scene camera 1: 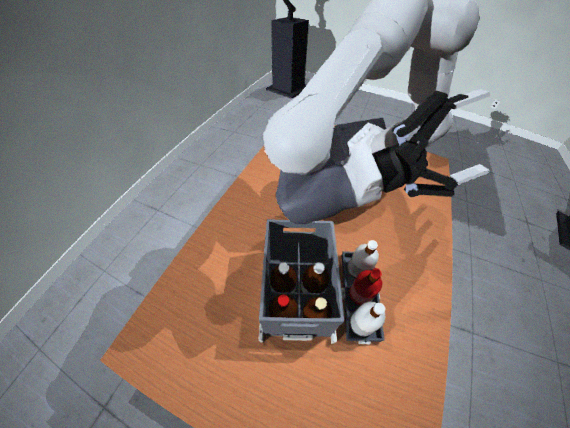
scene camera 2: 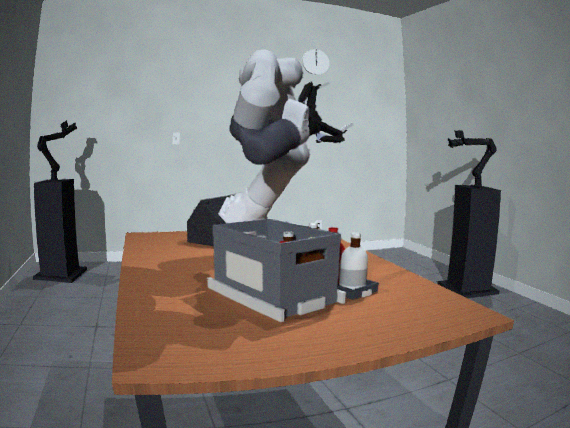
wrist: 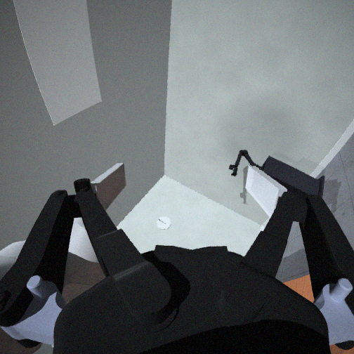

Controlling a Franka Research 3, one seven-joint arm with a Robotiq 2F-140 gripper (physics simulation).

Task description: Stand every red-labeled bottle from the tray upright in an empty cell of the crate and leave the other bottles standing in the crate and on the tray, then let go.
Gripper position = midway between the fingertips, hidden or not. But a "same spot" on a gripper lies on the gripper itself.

Labels:
my gripper: scene camera 1 484, 133; scene camera 2; wrist
same spot on my gripper: [wrist: 40, 267] = [scene camera 2: 305, 99]

